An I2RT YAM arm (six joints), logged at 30 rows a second.
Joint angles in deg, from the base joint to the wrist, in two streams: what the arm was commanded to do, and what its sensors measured. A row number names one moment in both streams.
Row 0, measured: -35.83, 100.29, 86.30, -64.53, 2.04, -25.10
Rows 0 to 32, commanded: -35.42, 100.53, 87.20, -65.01, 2.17, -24.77; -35.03, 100.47, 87.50, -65.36, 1.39, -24.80; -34.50, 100.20, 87.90, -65.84, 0.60, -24.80; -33.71, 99.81, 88.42, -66.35, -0.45, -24.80; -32.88, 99.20, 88.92, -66.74, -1.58, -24.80; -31.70, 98.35, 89.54, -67.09, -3.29, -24.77; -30.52, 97.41, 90.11, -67.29, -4.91, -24.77; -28.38, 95.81, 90.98, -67.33, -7.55, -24.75; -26.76, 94.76, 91.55, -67.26, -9.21, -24.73; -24.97, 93.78, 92.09, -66.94, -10.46, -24.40; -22.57, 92.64, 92.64, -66.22, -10.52, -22.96; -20.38, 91.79, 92.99, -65.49, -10.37, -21.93; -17.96, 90.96, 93.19, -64.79, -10.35, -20.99; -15.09, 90.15, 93.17, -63.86, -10.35, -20.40; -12.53, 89.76, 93.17, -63.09, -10.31, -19.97; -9.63, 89.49, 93.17, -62.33, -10.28, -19.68; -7.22, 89.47, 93.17, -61.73, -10.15, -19.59; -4.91, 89.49, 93.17, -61.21, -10.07, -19.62; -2.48, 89.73, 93.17, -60.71, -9.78, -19.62; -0.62, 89.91, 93.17, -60.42, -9.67, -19.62; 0.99, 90.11, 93.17, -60.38, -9.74, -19.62; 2.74, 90.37, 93.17, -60.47, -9.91, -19.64; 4.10, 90.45, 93.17, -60.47, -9.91, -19.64; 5.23, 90.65, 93.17, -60.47, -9.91, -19.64; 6.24, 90.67, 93.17, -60.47, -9.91, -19.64; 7.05, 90.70, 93.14, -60.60, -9.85, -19.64; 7.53, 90.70, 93.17, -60.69, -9.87, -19.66; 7.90, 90.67, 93.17, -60.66, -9.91, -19.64; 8.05, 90.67, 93.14, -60.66, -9.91, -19.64; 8.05, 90.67, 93.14, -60.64, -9.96, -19.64; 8.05, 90.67, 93.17, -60.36, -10.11, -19.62; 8.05, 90.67, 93.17, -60.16, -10.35, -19.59; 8.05, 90.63, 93.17, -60.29, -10.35, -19.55
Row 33, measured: 7.97, 90.32, 92.73, -60.49, -9.72, -20.51
